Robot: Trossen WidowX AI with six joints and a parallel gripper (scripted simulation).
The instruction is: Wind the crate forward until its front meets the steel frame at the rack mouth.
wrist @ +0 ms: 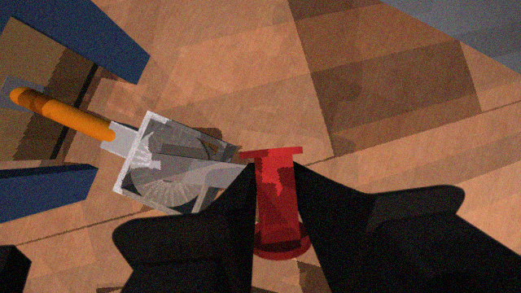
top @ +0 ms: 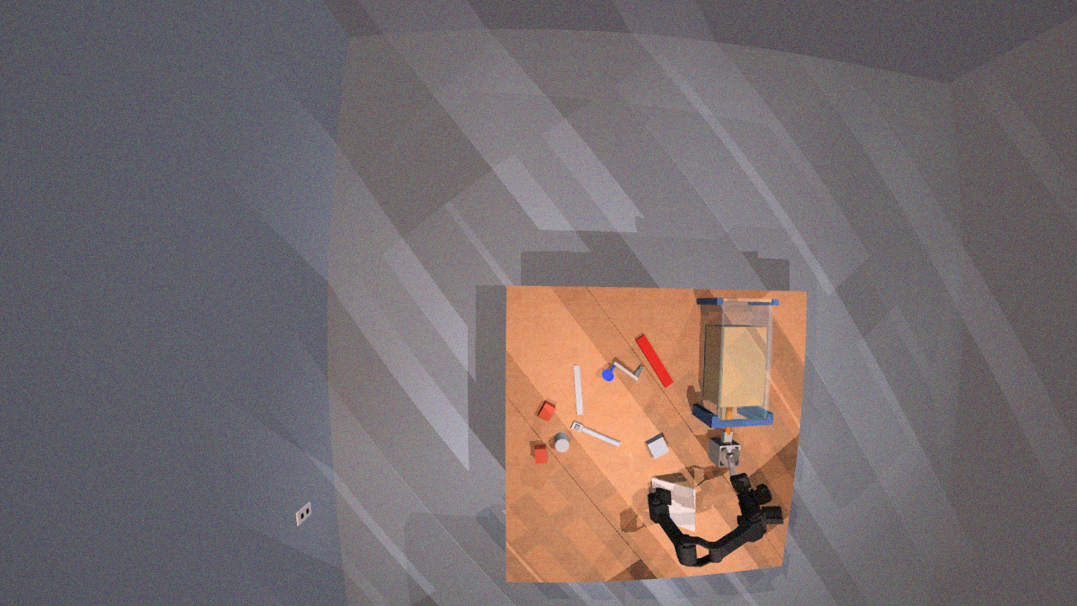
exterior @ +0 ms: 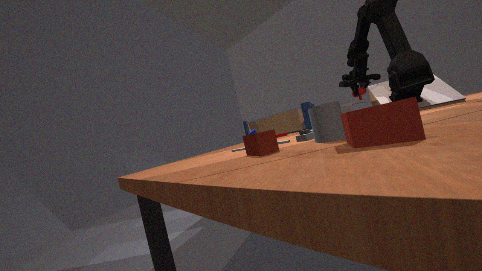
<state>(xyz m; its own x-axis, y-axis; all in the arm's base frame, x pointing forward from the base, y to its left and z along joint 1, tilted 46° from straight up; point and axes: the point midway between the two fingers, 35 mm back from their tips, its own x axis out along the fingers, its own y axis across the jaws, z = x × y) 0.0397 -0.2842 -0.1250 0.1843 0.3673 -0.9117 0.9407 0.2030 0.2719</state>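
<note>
Now: gripper tip 30 mm short of the red-knobbed crank, 30 mm above it and 20 mm to the right of it. From my gripper tip the other things lie so: grey winch 100 mm below, 80 mm ahead, 20 mm to the left; blue steel frame 250 mm ahead, 30 mm below, 10 mm to the left; red grip 20 mm to the left, 10 mm behind.
</note>
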